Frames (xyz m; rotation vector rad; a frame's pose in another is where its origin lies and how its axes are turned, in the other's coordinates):
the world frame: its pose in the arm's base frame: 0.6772 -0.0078 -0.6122 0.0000 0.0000 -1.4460
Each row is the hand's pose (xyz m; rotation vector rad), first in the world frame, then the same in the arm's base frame.
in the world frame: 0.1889 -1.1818 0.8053 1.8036 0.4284 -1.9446
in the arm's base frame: -0.4719 -0.3423 0.1931 -1.5766 0.8405 1.8019
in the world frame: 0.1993 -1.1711 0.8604 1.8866 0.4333 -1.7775
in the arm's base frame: -0.4600 -0.3513 0.2482 -1.7115 0.9289 1.8001
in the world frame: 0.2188 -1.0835 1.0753 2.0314 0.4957 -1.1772
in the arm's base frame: -0.3706 -0.3598 0.4631 -2.2156 1.1638 1.7957
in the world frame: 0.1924 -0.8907 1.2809 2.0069 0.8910 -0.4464
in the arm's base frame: -0.1826 -0.3096 0.6687 2.3424 -0.7379 -1.1762
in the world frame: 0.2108 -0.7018 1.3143 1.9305 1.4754 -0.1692
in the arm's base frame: 0.0071 -0.3043 0.7021 2.5879 -0.1826 -0.7694
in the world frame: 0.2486 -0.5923 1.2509 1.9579 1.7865 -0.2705
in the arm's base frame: 0.1205 -0.3282 0.6387 2.8372 0.0473 -0.6763
